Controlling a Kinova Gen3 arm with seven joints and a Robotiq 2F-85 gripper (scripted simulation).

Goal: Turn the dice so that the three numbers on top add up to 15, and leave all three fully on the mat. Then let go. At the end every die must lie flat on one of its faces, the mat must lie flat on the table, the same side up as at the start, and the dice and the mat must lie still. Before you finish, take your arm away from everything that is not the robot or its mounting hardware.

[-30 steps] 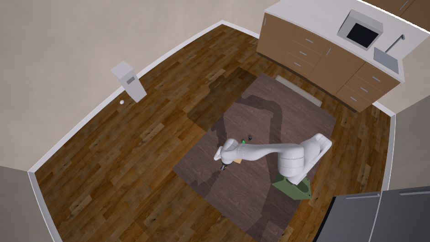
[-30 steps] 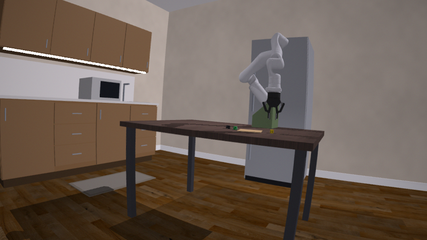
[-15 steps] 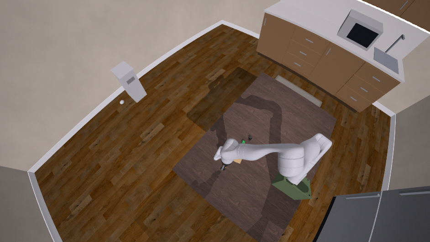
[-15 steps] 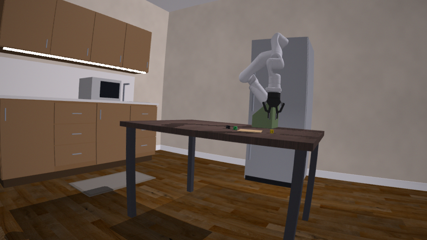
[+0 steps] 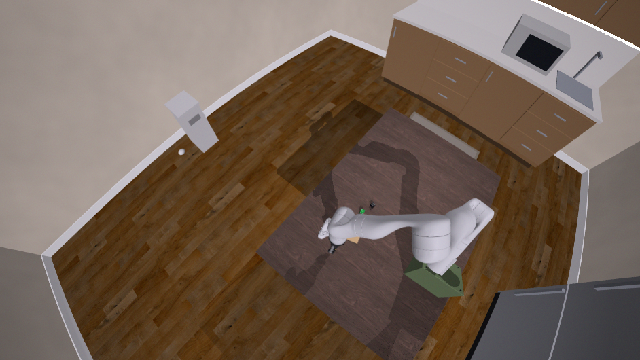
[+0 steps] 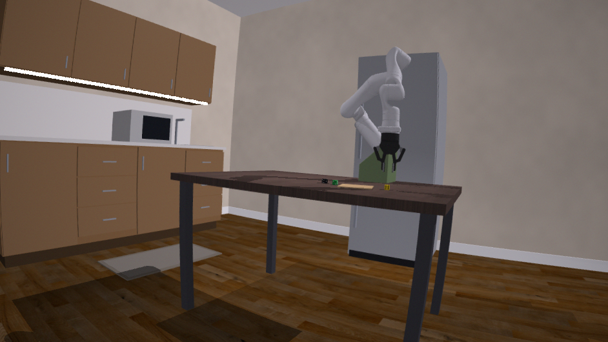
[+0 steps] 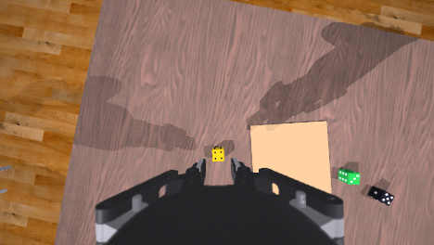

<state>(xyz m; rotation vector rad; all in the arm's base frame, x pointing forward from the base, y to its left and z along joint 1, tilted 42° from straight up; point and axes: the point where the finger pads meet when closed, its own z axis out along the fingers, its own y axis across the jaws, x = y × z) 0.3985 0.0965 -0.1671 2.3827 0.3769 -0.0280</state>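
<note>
Now: hand 80 mm above the yellow die. Also, from my hand: black die 300 mm to the right, 80 mm below; green die 20 mm ahead, 240 mm to the right, 80 mm below; tan mat 20 mm ahead, 130 mm to the right, 90 mm below.
</note>
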